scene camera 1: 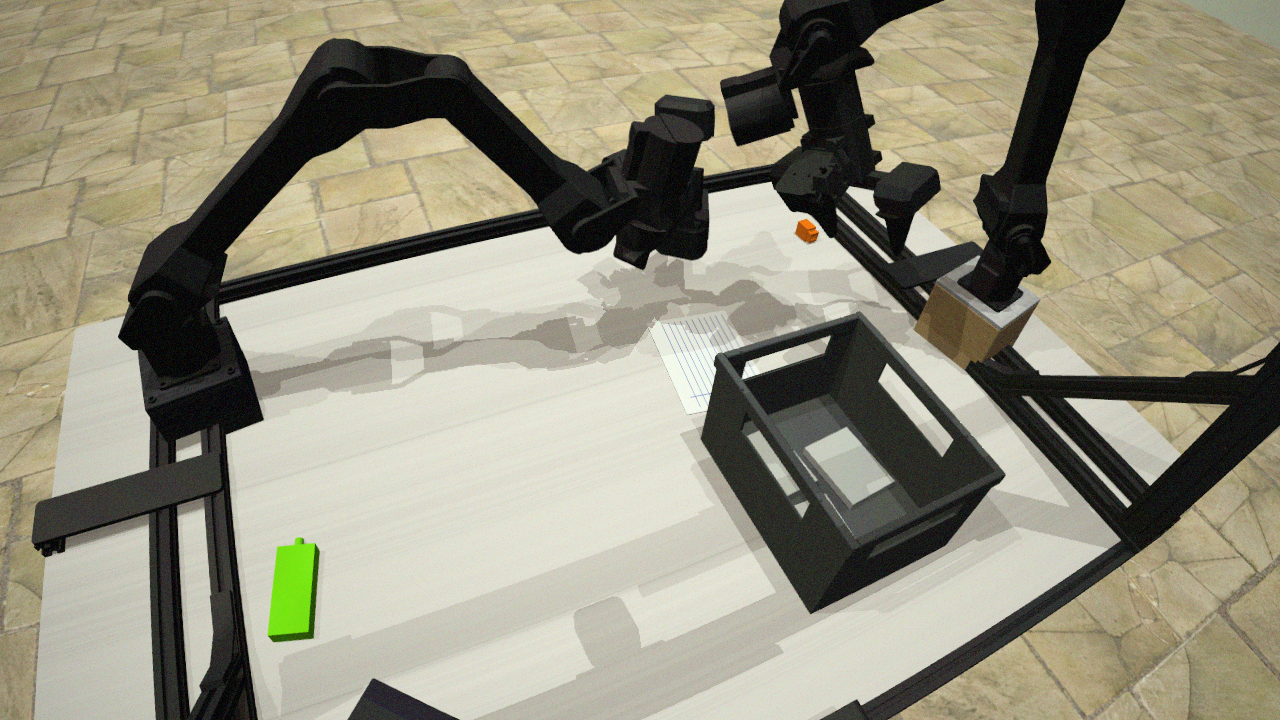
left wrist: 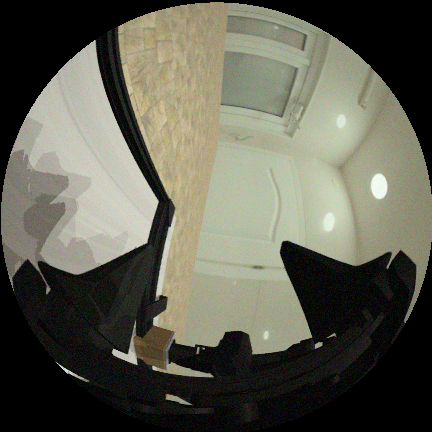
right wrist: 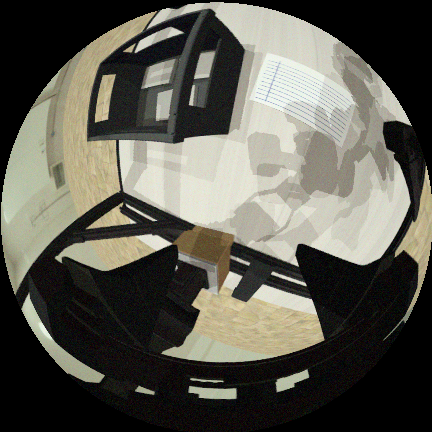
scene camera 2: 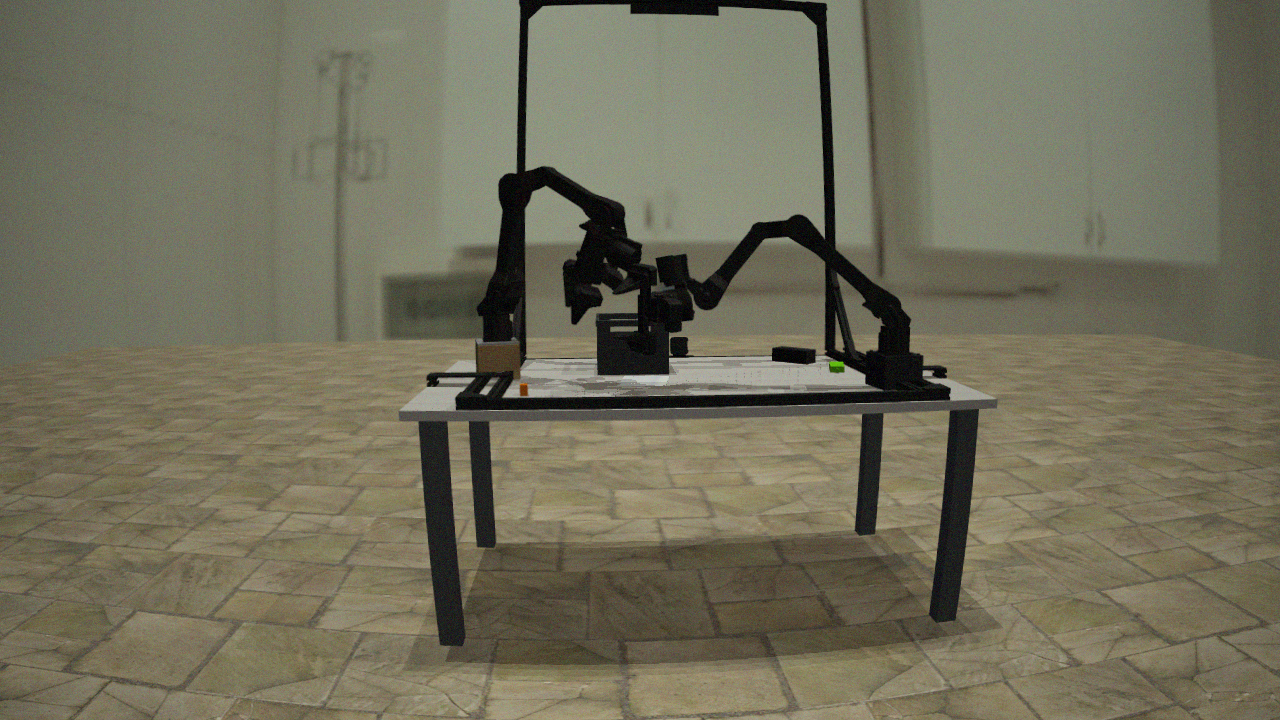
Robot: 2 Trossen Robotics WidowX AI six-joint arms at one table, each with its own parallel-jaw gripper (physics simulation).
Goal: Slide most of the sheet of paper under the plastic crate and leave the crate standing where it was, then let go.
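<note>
The lined white sheet of paper (scene camera 1: 684, 358) (scene camera 2: 657, 380) (right wrist: 305, 95) lies flat on the table beside the crate, with a narrow strip of table between them in the right wrist view. The dark plastic crate (scene camera 1: 760, 492) (scene camera 2: 617, 358) (right wrist: 231, 90) stands upright and hides part of the sheet in scene camera 1. My left gripper (scene camera 1: 659, 257) (left wrist: 217, 249) is open and empty, above the table behind the sheet in scene camera 1. My right gripper (scene camera 1: 863, 241) (right wrist: 239, 251) is open and empty, raised farther right. The sheet and crate do not show in the left wrist view.
A small orange object (scene camera 1: 806, 231) (scene camera 2: 523, 389) lies near the far rail. A green block (scene camera 1: 293, 591) (scene camera 2: 836, 367) lies at the left in scene camera 1, and a black box (scene camera 2: 793, 354) lies near it. My right arm stands on a brown block (scene camera 1: 962, 322) (right wrist: 202, 242).
</note>
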